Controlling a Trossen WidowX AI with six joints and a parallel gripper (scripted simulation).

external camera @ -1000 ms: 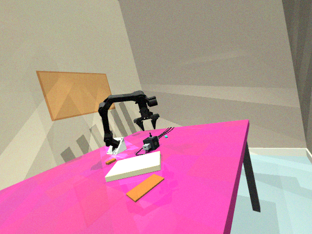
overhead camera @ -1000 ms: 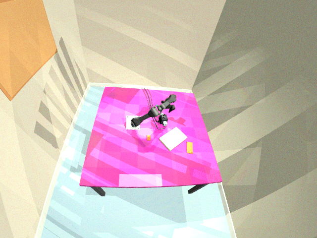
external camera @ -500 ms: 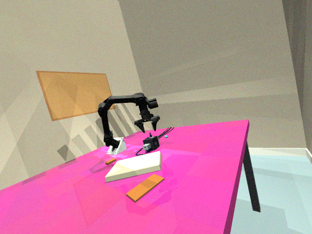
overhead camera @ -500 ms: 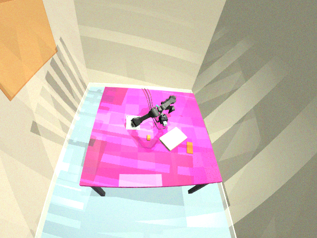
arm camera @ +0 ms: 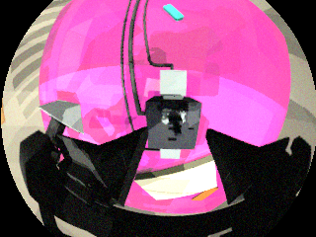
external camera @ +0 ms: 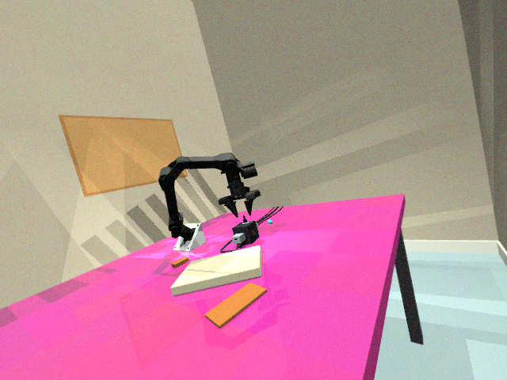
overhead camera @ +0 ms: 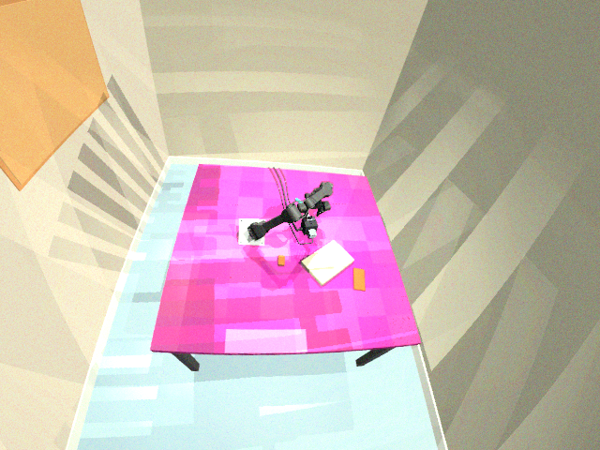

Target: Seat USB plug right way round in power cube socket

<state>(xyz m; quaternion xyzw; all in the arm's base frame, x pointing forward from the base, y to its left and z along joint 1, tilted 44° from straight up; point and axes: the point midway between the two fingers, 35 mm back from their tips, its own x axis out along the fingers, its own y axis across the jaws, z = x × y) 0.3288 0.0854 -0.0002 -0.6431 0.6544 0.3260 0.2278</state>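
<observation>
The usb plug is 2 cm below my gripper tip. Also, from my gripper tip: white slab: 7 cm ahead, 26 cm to the right, 9 cm below; small cyan piece: 3 cm behind, 23 cm to the left, 10 cm below; small orange block: 19 cm behind, 23 cm to the right, 10 cm below.
</observation>
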